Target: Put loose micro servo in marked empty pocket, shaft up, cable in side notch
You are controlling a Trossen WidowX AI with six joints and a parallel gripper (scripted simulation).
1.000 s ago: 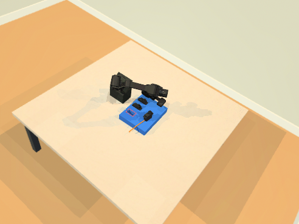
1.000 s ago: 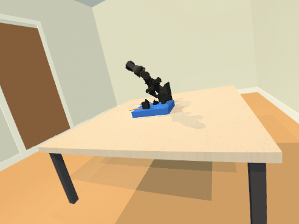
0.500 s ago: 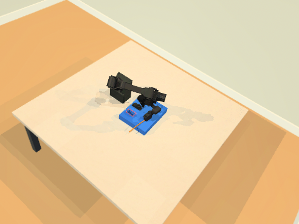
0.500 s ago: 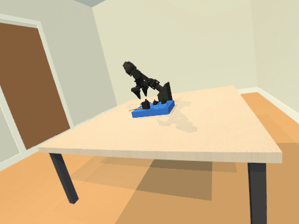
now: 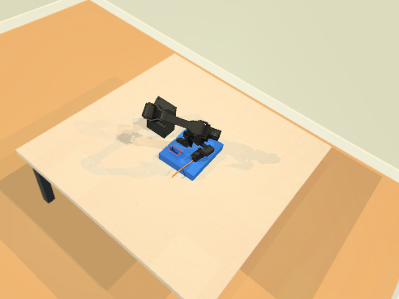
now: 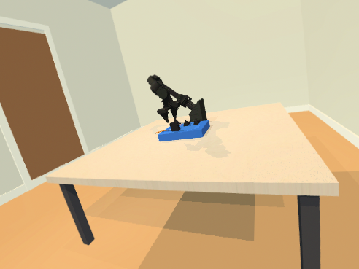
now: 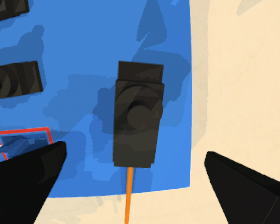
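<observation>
Right now my gripper tip is 90 mm above the blue deck, 50 mm to the right of it and 20 mm past it.
</observation>
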